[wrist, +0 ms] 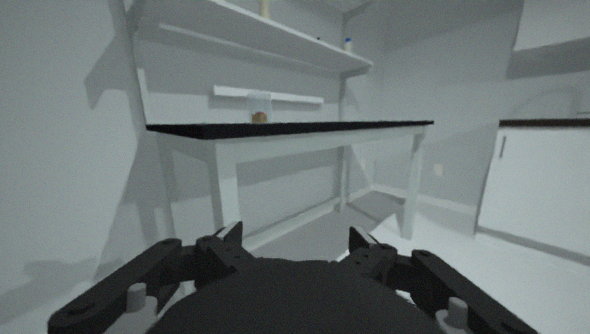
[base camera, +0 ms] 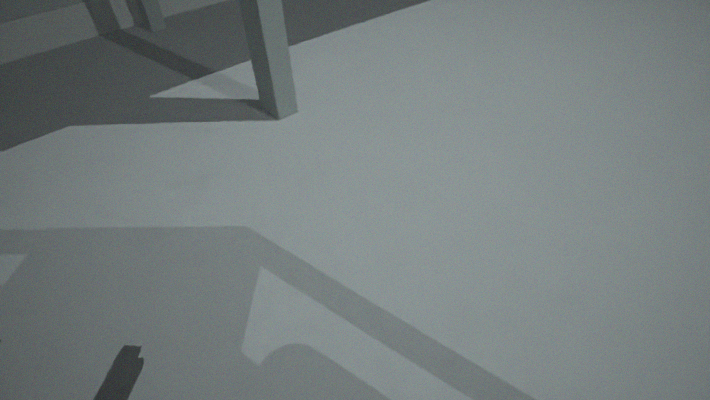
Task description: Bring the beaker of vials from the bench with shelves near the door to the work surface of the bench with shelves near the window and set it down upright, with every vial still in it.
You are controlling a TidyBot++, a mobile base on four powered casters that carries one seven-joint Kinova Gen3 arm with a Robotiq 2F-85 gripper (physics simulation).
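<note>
A clear beaker (wrist: 259, 106) with amber vials in its bottom stands upright on the black top of a bench with shelves (wrist: 320, 128) in the wrist view, left of the middle. The vials are too small to count. My gripper (wrist: 295, 235) is open, with nothing between its fingers. It is well short of the bench, and the beaker shows beyond and above its fingertips. Which of the two benches this is, I cannot tell from these frames. The gripper itself does not show in the base camera view.
A shelf (wrist: 300, 42) above the bench holds a white bottle (wrist: 348, 46) with a blue cap. A white cabinet (wrist: 540, 185) with a dark counter stands at the right. A bench leg (base camera: 277, 60) meets the floor in the base camera view. A wall is at the left.
</note>
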